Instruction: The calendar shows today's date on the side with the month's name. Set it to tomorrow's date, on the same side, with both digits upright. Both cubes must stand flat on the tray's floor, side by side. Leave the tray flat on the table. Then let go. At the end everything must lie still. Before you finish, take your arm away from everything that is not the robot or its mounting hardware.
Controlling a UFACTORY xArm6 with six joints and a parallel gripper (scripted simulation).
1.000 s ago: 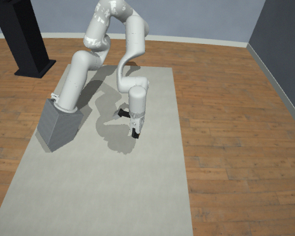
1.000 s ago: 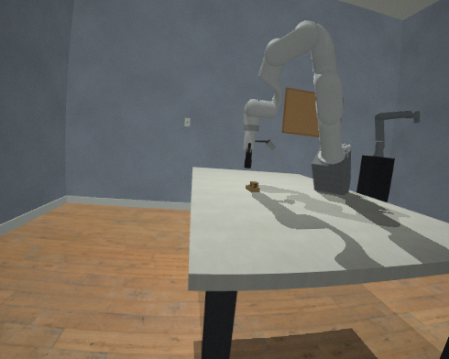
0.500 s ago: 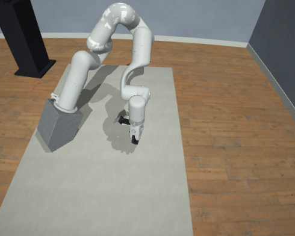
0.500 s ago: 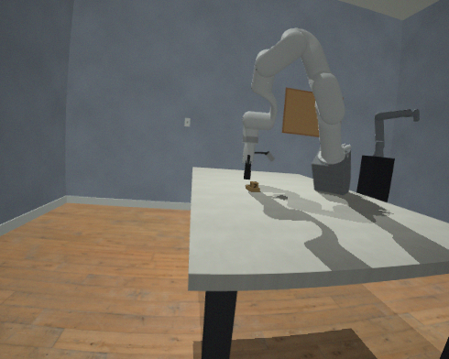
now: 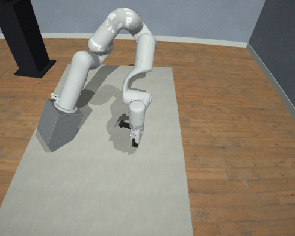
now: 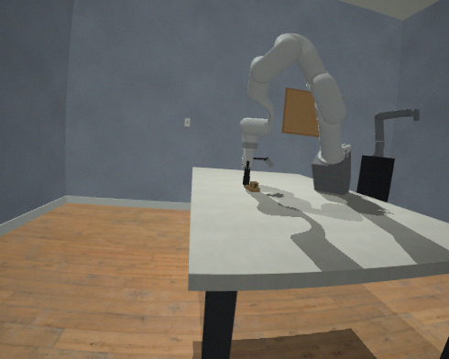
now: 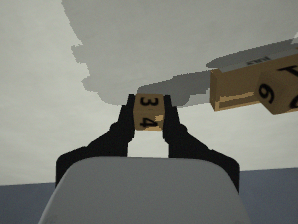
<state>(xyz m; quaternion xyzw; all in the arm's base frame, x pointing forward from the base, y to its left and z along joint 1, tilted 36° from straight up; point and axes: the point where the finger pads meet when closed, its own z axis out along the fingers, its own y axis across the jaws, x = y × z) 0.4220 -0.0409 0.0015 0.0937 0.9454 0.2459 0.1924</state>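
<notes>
My gripper is now 10 mm above the wooden digit cube. The rest, counted from my hand: wooden calendar tray 100 mm to the left, 20 mm below, 20 mm behind.
</notes>
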